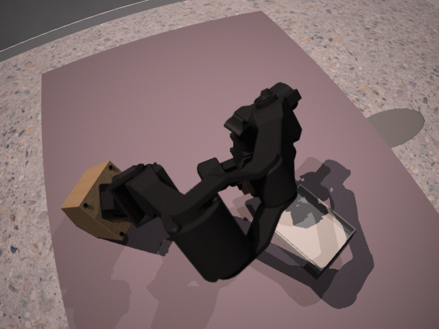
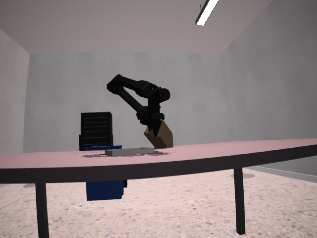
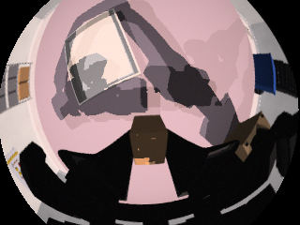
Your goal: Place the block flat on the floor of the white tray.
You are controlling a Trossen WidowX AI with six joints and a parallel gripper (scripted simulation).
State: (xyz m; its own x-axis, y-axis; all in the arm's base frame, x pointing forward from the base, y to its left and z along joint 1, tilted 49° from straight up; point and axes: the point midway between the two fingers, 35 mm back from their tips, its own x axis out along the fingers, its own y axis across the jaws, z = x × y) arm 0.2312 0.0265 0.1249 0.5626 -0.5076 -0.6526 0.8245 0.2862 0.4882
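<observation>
The white tray is 130 mm to the right of my hand, 100 mm below it and 90 mm ahead of it. From my hand the other things lie so: brown block (20 mm below).
</observation>
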